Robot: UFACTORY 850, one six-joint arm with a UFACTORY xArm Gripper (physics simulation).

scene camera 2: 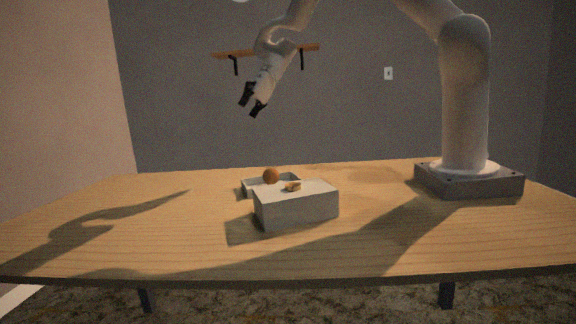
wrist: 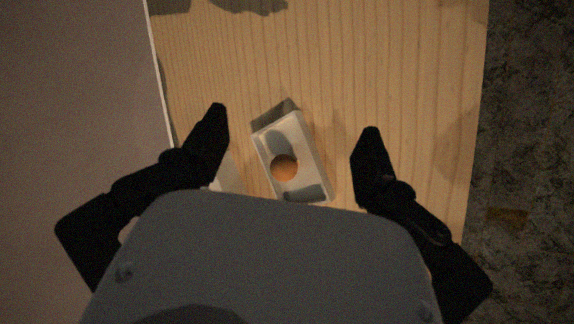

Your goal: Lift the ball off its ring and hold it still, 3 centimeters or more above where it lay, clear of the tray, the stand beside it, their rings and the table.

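An orange ball point(scene camera 2: 271, 175) point(wrist: 283, 168) sits in the shallow grey tray point(scene camera 2: 247, 188) point(wrist: 315, 159); any ring under it is hidden. A grey block-shaped stand point(scene camera 2: 298, 211) is beside the tray, nearer scene camera 2, with a small yellowish ring point(scene camera 2: 293, 186) on its top. Part of a pale surface, probably the stand point(wrist: 229, 176), shows behind the left finger in the wrist view. My gripper point(scene camera 2: 251, 110) point(wrist: 292, 132) is open and empty, high above the tray and tilted. In the wrist view the ball appears between the fingers but far below them.
The wooden table point(scene camera 2: 165, 240) point(wrist: 400, 65) carries the tray, the stand and the robot's base point(scene camera 2: 470, 186) at the right in the scene view. A wall shelf point(scene camera 2: 232, 53) is on the back wall behind the arm. A pale wall point(scene camera 2: 55, 100) rises at the left.
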